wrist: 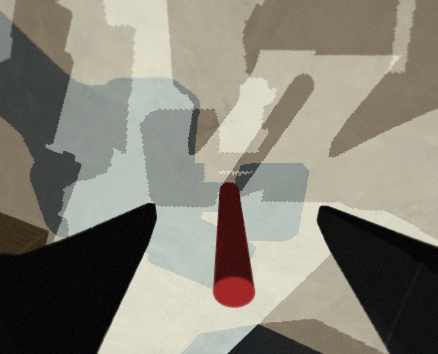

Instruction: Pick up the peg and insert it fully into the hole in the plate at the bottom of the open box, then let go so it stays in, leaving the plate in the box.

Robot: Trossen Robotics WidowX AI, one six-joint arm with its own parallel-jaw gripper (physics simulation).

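Frame: origin at the arm's base, x left, y down, z back, level; metres.
Where they show: gripper, fingertip midpoint: [236, 212].
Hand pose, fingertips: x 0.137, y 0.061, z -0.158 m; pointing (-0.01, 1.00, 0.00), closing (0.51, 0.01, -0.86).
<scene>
Each offset is from my fingertips to the centre of the thing. "*": to the spot under its first point. Level surfaces: height alone.
A red peg @[dx -0.004, dy -0.007, dz +0.001 m] [232, 240] stands upright on the pale surface in the wrist view, its bright round top towards the camera and its foot farther off. My gripper [236, 212] is open, with one black finger to the left of the peg and one to the right. The peg shows between the two fingers, with a gap on each side, and neither finger touches it. A corner of the brown wooden box [22, 235] shows at the left edge, partly behind the left finger. The plate and its hole do not show.
A dark object @[* dx -0.107, dy +0.021, dz -0.108 m] [272, 342] shows at the bottom edge, between the fingers. The wooden box lies to the left. Shadows of the arm and the peg fall across the pale surface @[dy +0.033 m] [370, 185].
</scene>
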